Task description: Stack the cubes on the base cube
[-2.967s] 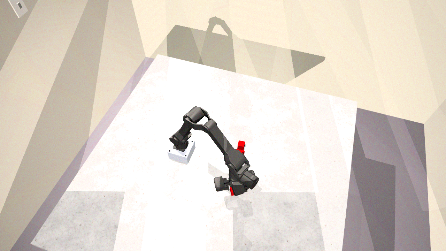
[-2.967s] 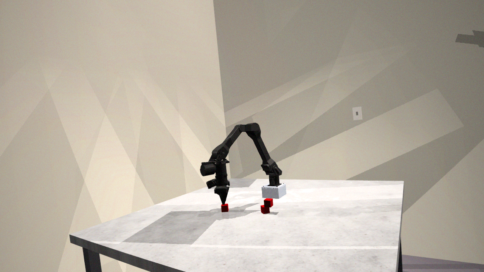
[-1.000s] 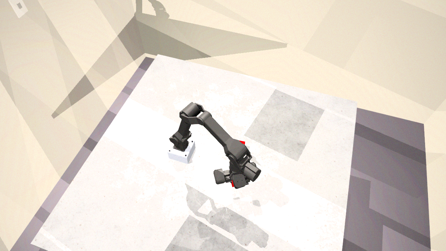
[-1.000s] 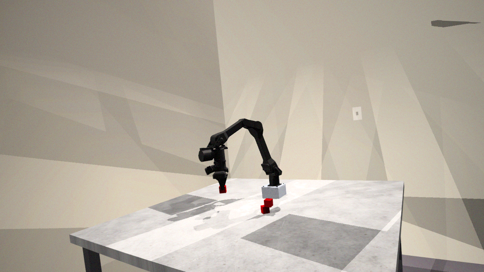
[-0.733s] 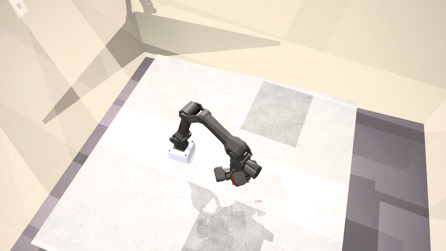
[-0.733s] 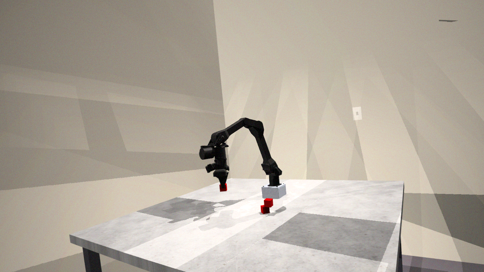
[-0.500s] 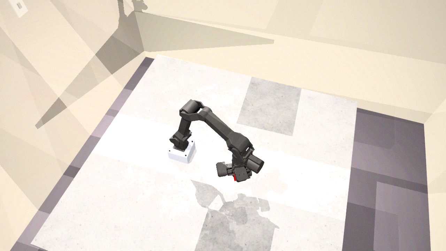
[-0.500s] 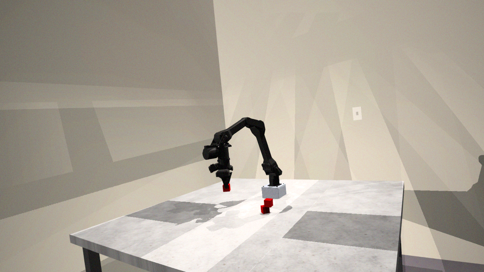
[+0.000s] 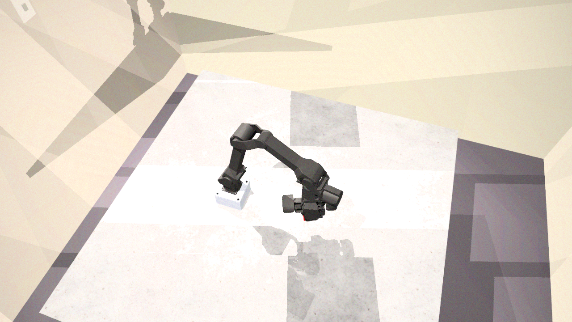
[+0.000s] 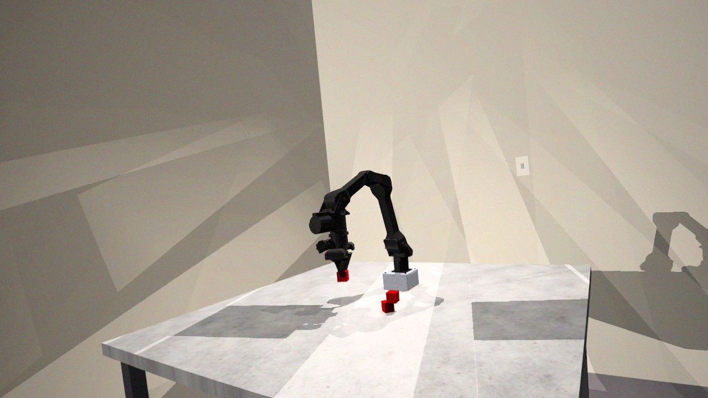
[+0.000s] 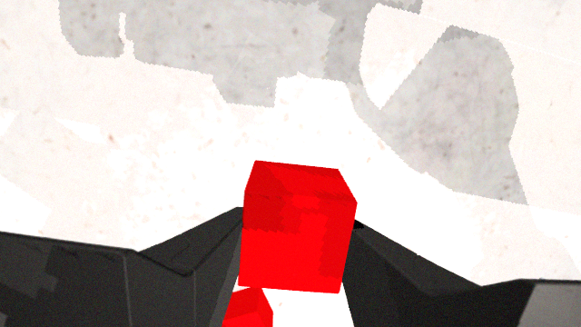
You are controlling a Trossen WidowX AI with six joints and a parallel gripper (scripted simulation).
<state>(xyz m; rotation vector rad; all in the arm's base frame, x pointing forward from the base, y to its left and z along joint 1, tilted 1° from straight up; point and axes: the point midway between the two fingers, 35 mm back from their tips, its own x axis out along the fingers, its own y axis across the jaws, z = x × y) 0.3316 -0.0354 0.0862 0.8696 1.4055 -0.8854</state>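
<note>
Now: the red cube 5 cm behind my gripper tip, 16 cm to the left of it and 7 cm below it.
</note>
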